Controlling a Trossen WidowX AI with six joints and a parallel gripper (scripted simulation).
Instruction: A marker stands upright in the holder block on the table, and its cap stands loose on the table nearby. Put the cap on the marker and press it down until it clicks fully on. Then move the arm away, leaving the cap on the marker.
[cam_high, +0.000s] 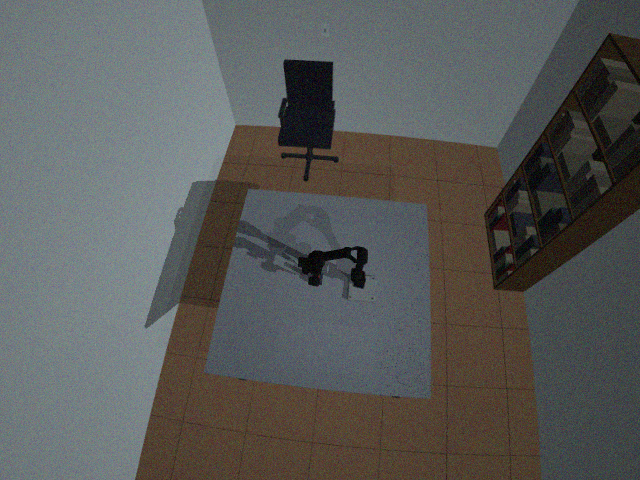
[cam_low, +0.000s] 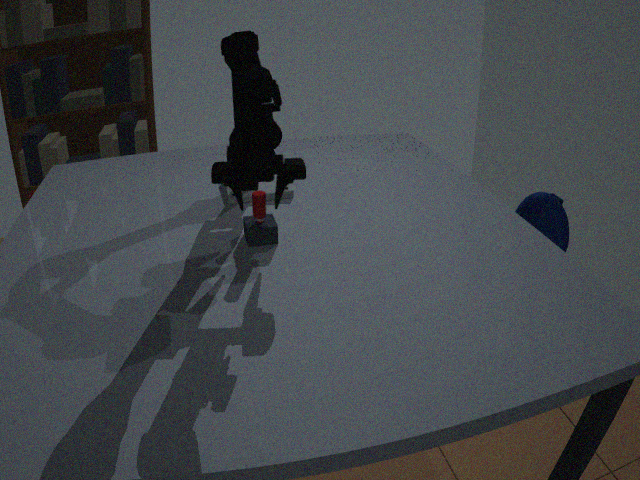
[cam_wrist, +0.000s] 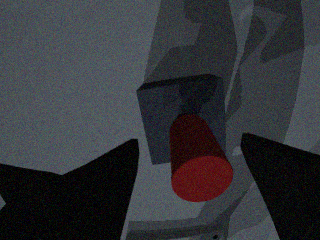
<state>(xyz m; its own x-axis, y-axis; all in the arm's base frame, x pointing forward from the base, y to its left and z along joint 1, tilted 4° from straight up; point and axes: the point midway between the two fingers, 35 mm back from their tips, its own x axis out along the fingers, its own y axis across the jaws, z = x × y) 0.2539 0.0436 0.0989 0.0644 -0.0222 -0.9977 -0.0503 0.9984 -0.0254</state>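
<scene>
Right now the red cap is 1 cm above my gripper tip. From my gripper tip the other things lie so: dark holder block 5 cm below.
</scene>
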